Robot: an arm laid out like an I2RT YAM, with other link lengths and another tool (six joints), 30 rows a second.
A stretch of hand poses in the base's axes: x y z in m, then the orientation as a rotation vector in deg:
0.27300 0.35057 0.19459 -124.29 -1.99 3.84
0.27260 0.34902 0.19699 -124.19 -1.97 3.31
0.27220 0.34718 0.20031 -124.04 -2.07 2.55
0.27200 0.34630 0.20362 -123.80 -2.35 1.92
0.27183 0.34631 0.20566 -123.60 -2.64 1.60
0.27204 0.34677 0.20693 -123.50 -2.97 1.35
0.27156 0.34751 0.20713 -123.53 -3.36 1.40
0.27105 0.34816 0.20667 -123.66 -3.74 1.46
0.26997 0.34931 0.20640 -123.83 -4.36 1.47
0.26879 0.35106 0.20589 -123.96 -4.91 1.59
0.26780 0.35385 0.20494 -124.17 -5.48 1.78
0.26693 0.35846 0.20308 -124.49 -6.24 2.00
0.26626 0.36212 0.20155 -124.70 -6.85 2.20
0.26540 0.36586 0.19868 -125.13 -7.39 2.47
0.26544 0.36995 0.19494 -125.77 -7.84 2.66
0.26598 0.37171 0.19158 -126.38 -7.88 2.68
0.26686 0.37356 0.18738 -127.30 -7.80 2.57
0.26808 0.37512 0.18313 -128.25 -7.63 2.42
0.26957 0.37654 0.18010 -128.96 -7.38 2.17
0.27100 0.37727 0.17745 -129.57 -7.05 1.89
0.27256 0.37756 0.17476 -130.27 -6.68 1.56
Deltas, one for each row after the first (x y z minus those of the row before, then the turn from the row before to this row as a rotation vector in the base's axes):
-0.00040 -0.00155 0.00240 0.12 -0.37 -0.22
-0.00040 -0.00184 0.00332 0.17 -0.58 -0.22
-0.00020 -0.00088 0.00331 0.26 -0.56 -0.04
-0.00017 0.00001 0.00204 0.21 -0.34 0.09
0.00021 0.00046 0.00127 0.10 -0.31 0.14
-0.00048 0.00074 0.00020 -0.03 -0.12 0.30
-0.00051 0.00065 -0.00046 -0.14 -0.11 0.29
-0.00108 0.00115 -0.00027 -0.18 -0.24 0.45
-0.00118 0.00175 -0.00051 -0.14 -0.13 0.44
-0.00099 0.00279 -0.00095 -0.23 -0.09 0.48
-0.00087 0.00461 -0.00186 -0.34 -0.14 0.62
-0.00067 0.00366 -0.00153 -0.23 -0.10 0.51
-0.00086 0.00374 -0.00287 -0.46 -0.03 0.48
0.00004 0.00409 -0.00374 -0.66 -0.06 0.38
0.00054 0.00176 -0.00336 -0.61 -0.03 0.02
0.00088 0.00185 -0.00420 -0.91 -0.10 -0.13
0.00122 0.00156 -0.00425 -0.93 -0.10 -0.21
0.00149 0.00142 -0.00303 -0.69 -0.13 -0.29
0.00143 0.00073 -0.00265 -0.59 -0.12 -0.35
0.00156 0.00029 -0.00269 -0.67 -0.14 -0.40

